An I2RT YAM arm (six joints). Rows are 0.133 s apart.
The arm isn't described. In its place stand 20 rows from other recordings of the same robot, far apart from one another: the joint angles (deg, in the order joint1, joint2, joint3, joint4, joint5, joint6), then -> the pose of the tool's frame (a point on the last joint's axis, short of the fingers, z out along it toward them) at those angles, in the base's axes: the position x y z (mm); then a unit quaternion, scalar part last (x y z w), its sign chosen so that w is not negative.
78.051 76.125 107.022 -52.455 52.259 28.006 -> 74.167, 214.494, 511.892, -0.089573, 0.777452, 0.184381, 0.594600
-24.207 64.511 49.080 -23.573 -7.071 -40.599 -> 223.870, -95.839, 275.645, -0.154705, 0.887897, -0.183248, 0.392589
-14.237 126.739 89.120 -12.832 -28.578 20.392 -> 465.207, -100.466, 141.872, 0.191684, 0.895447, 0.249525, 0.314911
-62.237 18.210 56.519 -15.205 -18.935 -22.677 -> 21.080, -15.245, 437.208, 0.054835, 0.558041, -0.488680, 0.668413
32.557 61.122 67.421 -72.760 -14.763 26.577 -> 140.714, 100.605, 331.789, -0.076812, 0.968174, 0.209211, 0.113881
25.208 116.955 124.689 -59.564 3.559 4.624 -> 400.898, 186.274, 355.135, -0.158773, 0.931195, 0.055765, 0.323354
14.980 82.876 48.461 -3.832 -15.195 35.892 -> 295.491, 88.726, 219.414, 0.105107, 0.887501, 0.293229, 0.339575
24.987 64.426 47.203 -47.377 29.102 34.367 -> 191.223, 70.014, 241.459, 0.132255, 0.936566, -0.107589, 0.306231
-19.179 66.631 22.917 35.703 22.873 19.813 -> 221.746, -91.779, 215.020, 0.369510, 0.653961, -0.146098, 0.643780
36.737 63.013 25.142 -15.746 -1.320 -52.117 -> 156.134, 117.559, 157.489, -0.667537, 0.675887, -0.030928, 0.310830
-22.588 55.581 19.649 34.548 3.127 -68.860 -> 196.727, -83.944, 233.447, -0.263537, 0.665287, -0.513571, 0.473483
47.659 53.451 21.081 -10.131 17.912 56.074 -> 130.252, 126.684, 172.213, 0.128865, 0.897119, 0.224933, 0.357738
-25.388 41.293 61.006 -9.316 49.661 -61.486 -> 103.549, -79.178, 444.355, 0.126750, 0.652323, -0.674588, 0.321466
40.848 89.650 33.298 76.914 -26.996 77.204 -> 218.688, 210.449, 243.921, -0.009503, 0.586033, 0.753696, 0.297351
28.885 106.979 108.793 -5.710 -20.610 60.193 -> 385.461, 226.967, 426.427, 0.076401, 0.725232, 0.564265, 0.387048
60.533 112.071 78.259 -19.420 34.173 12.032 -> 223.069, 354.156, 188.800, -0.288074, 0.865097, -0.046363, 0.408009
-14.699 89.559 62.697 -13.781 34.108 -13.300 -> 325.894, -106.129, 252.920, 0.133045, 0.867150, -0.355135, 0.322844
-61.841 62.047 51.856 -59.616 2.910 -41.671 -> 86.097, -164.677, 259.587, 0.176724, 0.968210, -0.153113, 0.088848
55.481 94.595 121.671 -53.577 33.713 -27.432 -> 200.288, 256.346, 495.360, -0.424433, 0.710945, -0.117193, 0.548342
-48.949 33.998 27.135 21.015 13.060 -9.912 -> 96.989, -123.622, 317.986, 0.288571, 0.545565, -0.445965, 0.648229
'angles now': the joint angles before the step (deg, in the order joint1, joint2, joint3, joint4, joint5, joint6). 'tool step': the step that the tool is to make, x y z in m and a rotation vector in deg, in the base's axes. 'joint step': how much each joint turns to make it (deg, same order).
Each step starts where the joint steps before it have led.
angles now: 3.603, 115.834, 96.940, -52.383, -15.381, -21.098
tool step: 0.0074, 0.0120, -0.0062, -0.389, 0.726, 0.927
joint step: 1.578, 2.364, 2.181, -0.432, 0.521, 0.531
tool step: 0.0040, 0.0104, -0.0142, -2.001, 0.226, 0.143
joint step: 1.500, 1.682, -0.596, 2.013, 2.290, 0.703
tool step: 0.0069, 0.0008, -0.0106, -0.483, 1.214, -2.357
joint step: 0.082, 2.279, 1.222, 0.270, 1.054, 2.276
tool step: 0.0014, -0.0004, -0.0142, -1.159, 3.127, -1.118
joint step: 0.011, 2.111, 0.456, -1.416, 1.056, 0.894
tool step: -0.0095, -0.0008, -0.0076, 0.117, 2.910, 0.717
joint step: -0.006, -0.619, -2.479, -1.131, -0.605, -0.617
